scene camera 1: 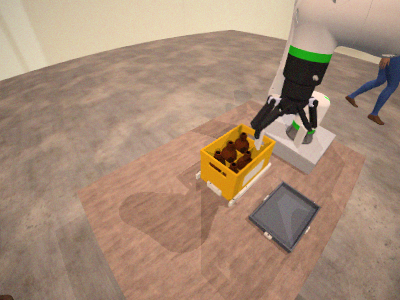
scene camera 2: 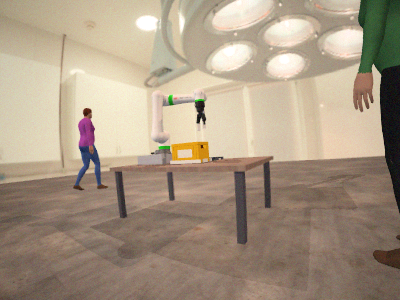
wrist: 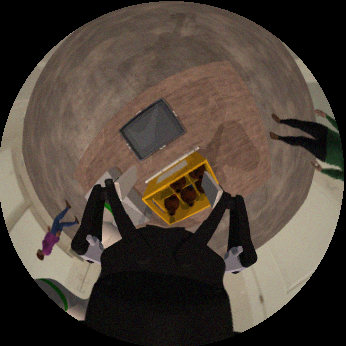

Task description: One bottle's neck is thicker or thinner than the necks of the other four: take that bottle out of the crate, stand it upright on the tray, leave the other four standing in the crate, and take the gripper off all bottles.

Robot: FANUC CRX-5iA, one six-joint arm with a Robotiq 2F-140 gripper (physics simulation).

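Places are measured from the arm's base along level axes (x right, y back, z down), in metres.
Where they show: gripper, fingertip midpoint: [scene camera 1: 276, 145] [scene camera 2: 201, 129] [wrist: 169, 175].
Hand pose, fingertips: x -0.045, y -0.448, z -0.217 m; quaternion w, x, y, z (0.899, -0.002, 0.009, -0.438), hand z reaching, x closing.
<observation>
Things, the pixels of their top centre, and the offset from my fingertips. "spot": a spot on its surface instead. Level surfaces: height alone.
- yellow crate, top centre: [wrist: 184, 199] [scene camera 1: 239, 145] [scene camera 2: 189, 143] dx +0.159, dy +0.040, dz +0.126 m
- rear bottle, top centre: [wrist: 171, 213] [scene camera 1: 243, 133] dx +0.205, dy +0.131, dz +0.138 m
- middle bottle, top centre: [wrist: 190, 204] [scene camera 1: 230, 142] dx +0.205, dy +0.037, dz +0.138 m
- left bottle, top centre: [scene camera 1: 218, 152] dx +0.199, dy -0.047, dz +0.138 m
- further bottle, top centre: [wrist: 177, 190] [scene camera 1: 248, 152] dx +0.117, dy +0.044, dz +0.138 m
- grey tray, surface spot: [scene camera 1: 285, 215] [wrist: 150, 127] spot: dx -0.135, dy +0.017, dz +0.296 m
- wooden table, surface height: dz +0.301 m
The yellow crate [scene camera 1: 227, 188] [scene camera 2: 196, 152] [wrist: 200, 162] stands on the table with brown bottles upright in it. In scene camera 1 they are a rear bottle [scene camera 1: 242, 144], a middle bottle [scene camera 1: 230, 151], a left bottle [scene camera 1: 219, 158] and two nearer the label side. Three show in the wrist view: one bottle [wrist: 172, 204], another bottle [wrist: 188, 195] and a further bottle [wrist: 178, 185]; a finger partly hides others. Which neck differs is too small to tell. The grey tray [scene camera 1: 285, 215] [wrist: 152, 130] is empty. My gripper [scene camera 1: 279, 138] [scene camera 2: 201, 128] [wrist: 169, 175] is open and empty, above the crate's robot-base side.
The pale robot base [scene camera 1: 320, 150] [scene camera 2: 154, 159] stands beside the crate. White rails [scene camera 1: 251, 184] edge the crate's foot. The wooden table [scene camera 1: 160, 210] carries crate and tray. A person in purple [scene camera 2: 87, 132] and one in green [scene camera 2: 377, 40] stand off the table.
</observation>
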